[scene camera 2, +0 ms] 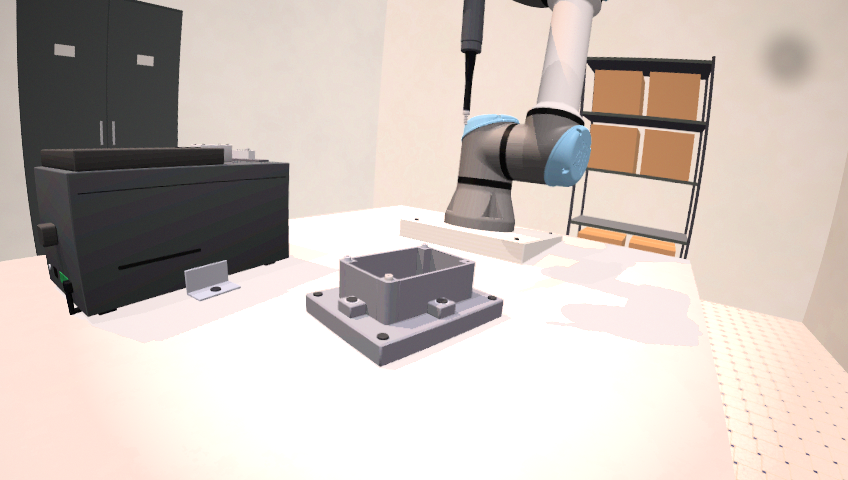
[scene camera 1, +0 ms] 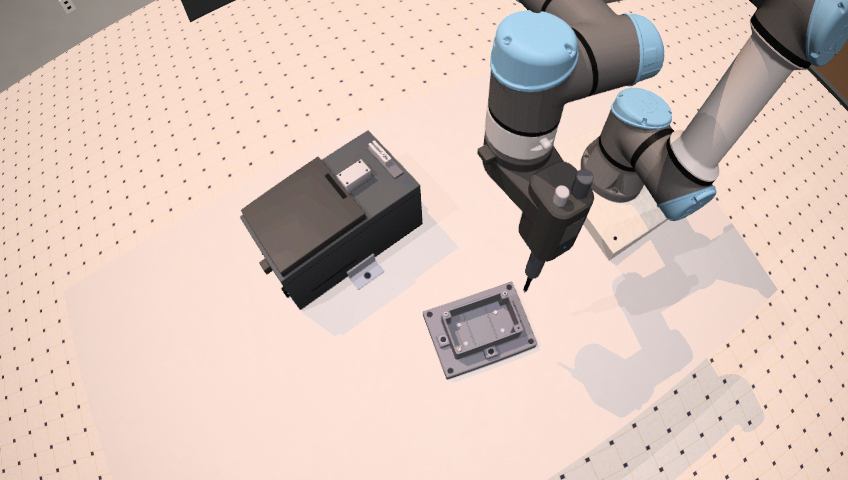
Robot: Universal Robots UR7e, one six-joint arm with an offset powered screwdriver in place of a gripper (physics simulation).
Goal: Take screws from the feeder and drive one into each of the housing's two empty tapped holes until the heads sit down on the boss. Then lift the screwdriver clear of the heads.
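My screwdriver [scene camera 1: 526,289] [scene camera 2: 466,111] points down, with a small pale screw [scene camera 2: 465,118] on its bit in scene camera 2. The screw is too small to make out in scene camera 1. The bit is in the air, high above the table, and appears beyond the upper right corner of the housing in scene camera 1. The grey housing [scene camera 1: 433,333] [scene camera 2: 428,297] stands open side up on its flange. A pale screw head [scene camera 2: 388,277] shows on its near corner boss; the other corner bosses are too small to judge surely. The black screw feeder [scene camera 1: 386,217] [scene camera 2: 178,220] stands left of the housing.
A small metal angle bracket [scene camera 1: 367,277] [scene camera 2: 206,278] is at the feeder's front side. The arm's pale base plate [scene camera 1: 615,245] [scene camera 2: 464,242] lies behind the housing. A dark cabinet [scene camera 2: 142,95] and a shelf rack [scene camera 2: 645,122] with boxes stand in the background.
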